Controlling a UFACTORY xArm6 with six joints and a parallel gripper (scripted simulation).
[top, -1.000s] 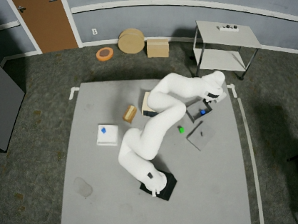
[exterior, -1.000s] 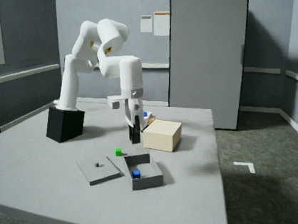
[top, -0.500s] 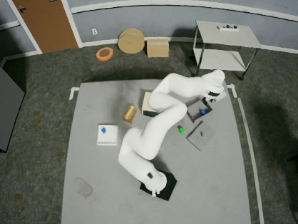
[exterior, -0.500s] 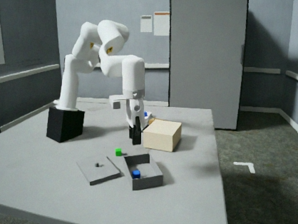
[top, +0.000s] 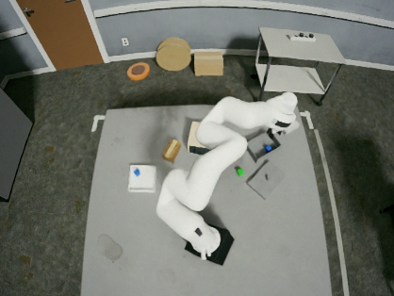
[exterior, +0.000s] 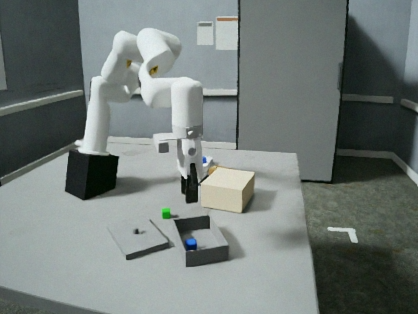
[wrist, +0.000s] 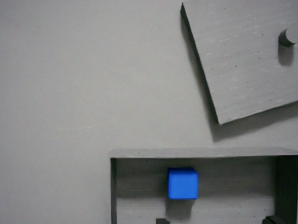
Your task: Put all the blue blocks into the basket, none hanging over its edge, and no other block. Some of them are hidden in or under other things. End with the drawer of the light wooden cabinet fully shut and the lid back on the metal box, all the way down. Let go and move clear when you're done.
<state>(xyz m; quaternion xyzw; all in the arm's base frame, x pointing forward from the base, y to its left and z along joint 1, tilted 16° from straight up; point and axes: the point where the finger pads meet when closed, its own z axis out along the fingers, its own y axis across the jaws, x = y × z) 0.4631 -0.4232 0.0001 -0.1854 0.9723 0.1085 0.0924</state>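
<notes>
Right now the metal box is 160 mm below my hand, 30 mm to the left of it and 20 mm ahead of it. Round my hand: lid 180 mm behind, 170 mm below, 40 mm to the left; light wooden cabinet 350 mm to the left, 140 mm below, 80 mm ahead; green block 190 mm to the left, 170 mm below, 120 mm behind.
</notes>
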